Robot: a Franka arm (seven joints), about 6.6 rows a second.
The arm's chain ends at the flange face. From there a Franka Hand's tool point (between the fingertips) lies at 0.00 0.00 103.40 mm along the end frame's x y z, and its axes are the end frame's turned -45 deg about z.
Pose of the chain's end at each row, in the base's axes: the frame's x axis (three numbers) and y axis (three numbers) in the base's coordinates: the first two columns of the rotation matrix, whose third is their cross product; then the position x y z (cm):
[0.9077, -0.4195, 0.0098, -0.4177, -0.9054, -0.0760, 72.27, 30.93, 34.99]
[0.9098, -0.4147, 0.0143, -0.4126, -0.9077, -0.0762, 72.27, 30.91, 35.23]
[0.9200, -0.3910, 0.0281, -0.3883, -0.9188, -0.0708, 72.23, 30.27, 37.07]
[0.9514, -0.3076, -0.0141, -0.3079, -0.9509, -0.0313, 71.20, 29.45, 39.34]
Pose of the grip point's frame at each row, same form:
[0.9372, 0.3436, 0.0607, 0.3465, -0.9368, -0.0468, 72.69, 31.60, 24.68]
[0.9351, 0.3486, 0.0640, 0.3516, -0.9351, -0.0438, 72.73, 31.57, 24.92]
[0.9251, 0.3732, 0.0699, 0.3760, -0.9262, -0.0302, 72.78, 30.83, 26.76]
[0.8905, 0.4549, 0.0122, 0.4550, -0.8899, -0.0321, 71.16, 29.80, 29.01]

